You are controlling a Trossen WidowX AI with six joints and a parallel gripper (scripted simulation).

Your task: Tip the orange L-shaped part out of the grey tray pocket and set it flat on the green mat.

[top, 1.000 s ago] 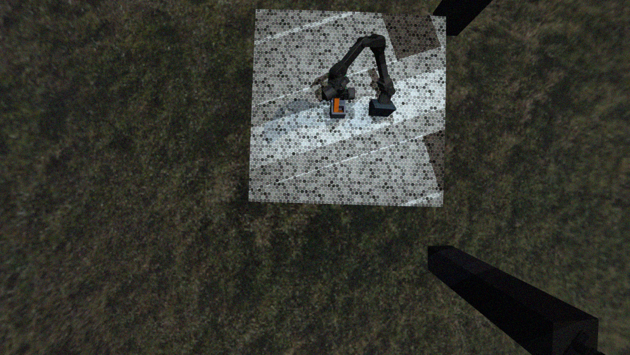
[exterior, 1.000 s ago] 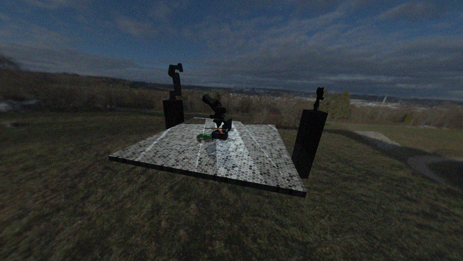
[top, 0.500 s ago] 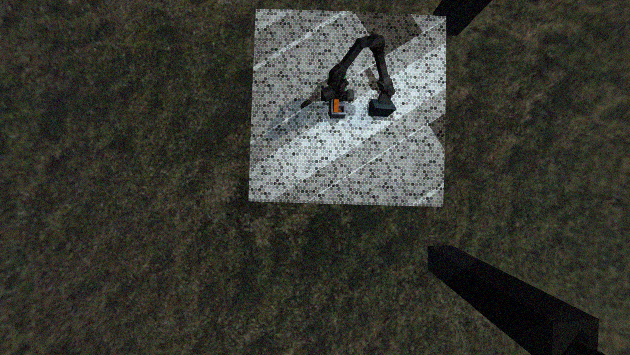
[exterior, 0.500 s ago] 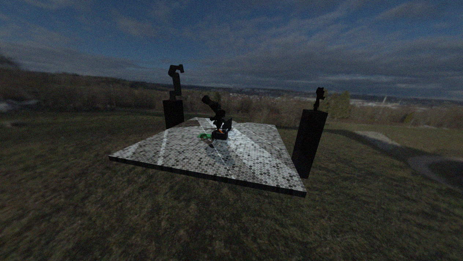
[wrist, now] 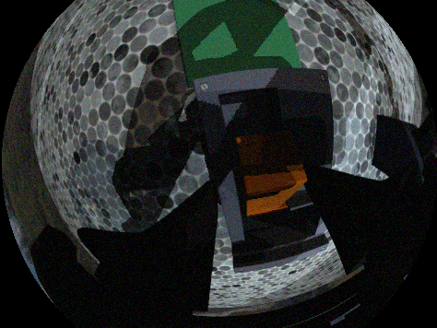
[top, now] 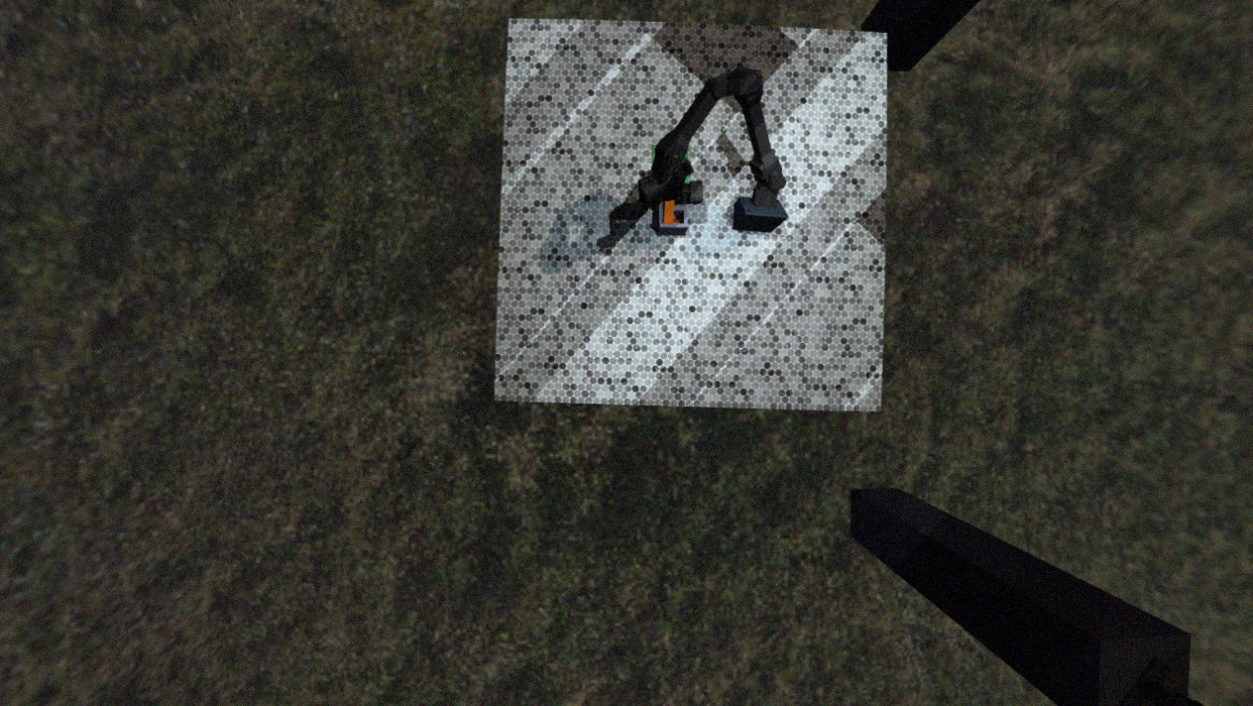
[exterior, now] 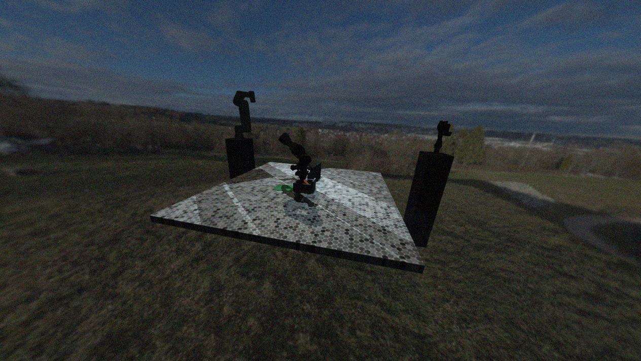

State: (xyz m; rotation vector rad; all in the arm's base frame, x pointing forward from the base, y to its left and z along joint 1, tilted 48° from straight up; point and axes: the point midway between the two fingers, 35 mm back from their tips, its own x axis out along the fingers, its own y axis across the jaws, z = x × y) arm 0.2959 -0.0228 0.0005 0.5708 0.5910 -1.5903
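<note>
Now: gripper tip 30 mm to the right of the orange L-shaped part, 30 mm above it and 20 mm past it. Also, from my gripper tip: green mat (150 mm to the right, 90 mm below, 20 mm behind).
</note>
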